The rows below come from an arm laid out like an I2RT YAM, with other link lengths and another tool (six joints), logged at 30 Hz.
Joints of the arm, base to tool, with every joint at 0 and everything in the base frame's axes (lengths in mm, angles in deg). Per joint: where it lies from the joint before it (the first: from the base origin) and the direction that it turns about. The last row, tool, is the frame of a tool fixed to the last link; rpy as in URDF.
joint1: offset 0 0 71.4 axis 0 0 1
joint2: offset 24.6 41.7 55.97 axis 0 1 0
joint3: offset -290.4 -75.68 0 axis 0 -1 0
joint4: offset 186.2 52.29 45.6 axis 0 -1 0
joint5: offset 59.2 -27.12 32.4 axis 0 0 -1
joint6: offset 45.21 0 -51.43 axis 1 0 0
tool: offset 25 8 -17 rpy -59.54 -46.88 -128.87
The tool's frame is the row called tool.
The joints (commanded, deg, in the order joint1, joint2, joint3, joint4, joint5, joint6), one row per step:
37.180 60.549 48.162 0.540 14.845 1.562
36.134 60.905 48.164 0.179 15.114 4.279
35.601 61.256 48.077 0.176 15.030 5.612
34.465 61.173 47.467 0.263 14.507 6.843
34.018 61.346 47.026 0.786 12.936 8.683
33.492 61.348 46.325 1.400 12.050 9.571
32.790 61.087 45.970 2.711 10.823 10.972
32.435 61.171 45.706 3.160 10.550 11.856
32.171 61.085 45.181 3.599 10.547 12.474
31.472 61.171 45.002 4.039 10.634 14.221
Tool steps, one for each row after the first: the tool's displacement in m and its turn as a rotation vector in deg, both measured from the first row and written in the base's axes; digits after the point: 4 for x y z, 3 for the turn. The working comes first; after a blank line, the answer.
Tool pose at each row, in the base's axes (x y z in m, rotation vector in deg; the steps are taken from these numbers as rounded here):
0.1647 0.1016 0.3233 -96.779 22.900 -109.844
0.1671 0.0995 0.3219 -97.208 26.979 -108.963
0.1688 0.0991 0.3205 -97.474 28.837 -108.319
0.1696 0.0961 0.3178 -97.750 30.850 -107.764
0.1699 0.0974 0.3163 -97.403 32.208 -105.512
0.1701 0.0970 0.3139 -97.296 33.057 -104.508
0.1705 0.0967 0.3157 -95.501 34.492 -103.390
0.1713 0.0964 0.3151 -95.159 35.594 -102.858
0.1713 0.0955 0.3135 -94.994 36.506 -102.639
0.1729 0.0941 0.3135 -94.281 39.106 -102.107

0.0024 -0.0021 -0.0014 2.005 1.508 -1.863
0.0041 -0.0025 -0.0028 2.979 2.334 -2.600
0.0049 -0.0055 -0.0055 3.952 3.169 -3.502
0.0052 -0.0042 -0.0070 5.839 4.149 -2.816
0.0054 -0.0046 -0.0094 6.753 4.677 -2.677
0.0058 -0.0049 -0.0076 8.921 4.371 -2.383
0.0066 -0.0052 -0.0082 9.833 4.635 -2.643
0.0066 -0.0061 -0.0098 10.405 4.836 -3.029
0.0082 -0.0075 -0.0098 12.114 5.231 -4.146

